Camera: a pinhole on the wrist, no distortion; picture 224 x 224 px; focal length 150.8 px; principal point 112.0 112.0 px. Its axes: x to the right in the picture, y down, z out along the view. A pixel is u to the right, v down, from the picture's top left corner.
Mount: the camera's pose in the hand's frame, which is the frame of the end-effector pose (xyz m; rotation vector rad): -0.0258 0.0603 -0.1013 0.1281 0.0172 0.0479
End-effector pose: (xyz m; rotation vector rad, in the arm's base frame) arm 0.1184 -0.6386 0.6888 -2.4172 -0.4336 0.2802
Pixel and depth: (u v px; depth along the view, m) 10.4 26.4 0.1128
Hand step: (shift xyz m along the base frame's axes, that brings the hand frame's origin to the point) -0.0950 -0.0189 0.0196
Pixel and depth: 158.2 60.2 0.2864
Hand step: -0.0015 0.1743 -0.0904
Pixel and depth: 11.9 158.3 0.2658
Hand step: -0.2153 -0.0472 -0.1790
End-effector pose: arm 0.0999 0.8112 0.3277 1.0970 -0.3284 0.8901
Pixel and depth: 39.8 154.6 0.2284
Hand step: -0.1266 -0.1642 0.0329
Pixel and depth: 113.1 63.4 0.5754
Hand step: 0.2303 -0.4221 0.0768
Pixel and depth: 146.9 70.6 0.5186
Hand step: 0.2486 -0.3155 0.1593
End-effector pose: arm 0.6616 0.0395 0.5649 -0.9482 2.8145 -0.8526
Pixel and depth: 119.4 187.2 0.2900
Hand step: -0.0367 0.0180 -0.2614
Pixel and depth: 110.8 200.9 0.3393
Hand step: -0.0356 0.0328 -0.3361
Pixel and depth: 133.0 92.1 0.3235
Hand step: 0.0351 -0.1335 -0.1664
